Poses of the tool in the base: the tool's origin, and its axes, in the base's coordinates. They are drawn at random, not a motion.
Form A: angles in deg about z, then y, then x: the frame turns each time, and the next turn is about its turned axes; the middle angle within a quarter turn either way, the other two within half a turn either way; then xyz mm.
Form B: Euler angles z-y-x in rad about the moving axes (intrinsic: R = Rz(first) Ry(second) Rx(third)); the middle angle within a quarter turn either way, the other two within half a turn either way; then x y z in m. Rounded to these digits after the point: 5 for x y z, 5 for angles.
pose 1, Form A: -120.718, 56.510, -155.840, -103.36, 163.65, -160.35
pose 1, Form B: -2.10693, 0.98629, -2.71992, -0.10336, 0.16365, -0.16035
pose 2, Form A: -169.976, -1.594, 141.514, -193.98, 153.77, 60.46
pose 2, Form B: -2.96664, -0.02782, 2.46989, -0.19398, 0.15377, 0.06046
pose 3, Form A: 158.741, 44.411, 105.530, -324.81, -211.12, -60.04
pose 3, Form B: 2.77055, 0.77512, 1.84185, -0.32481, -0.21112, -0.06004
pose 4, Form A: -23.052, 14.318, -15.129, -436.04, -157.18, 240.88
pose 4, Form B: -0.40233, 0.24990, -0.26405, -0.43604, -0.15718, 0.24088
